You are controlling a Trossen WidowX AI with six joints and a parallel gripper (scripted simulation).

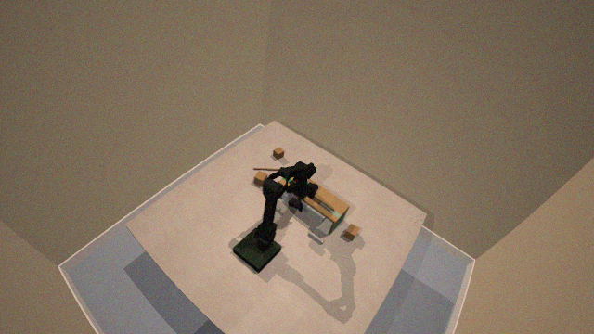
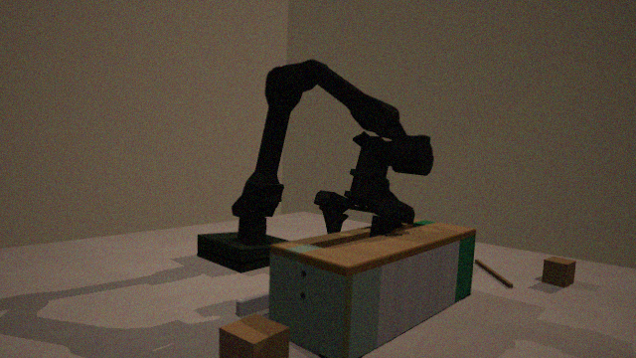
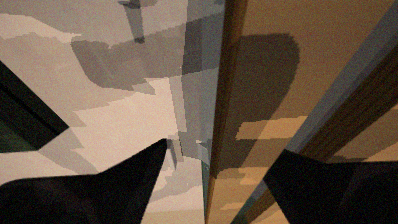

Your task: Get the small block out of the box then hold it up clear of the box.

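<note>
Right now the box is 30 mm ahead of my gripper tip, 10 mm to the left of it and 20 mm below it. The rest, counted from my gripper tip: thin stick (120 mm ahead, 370 mm to the left, 80 mm below).
</note>
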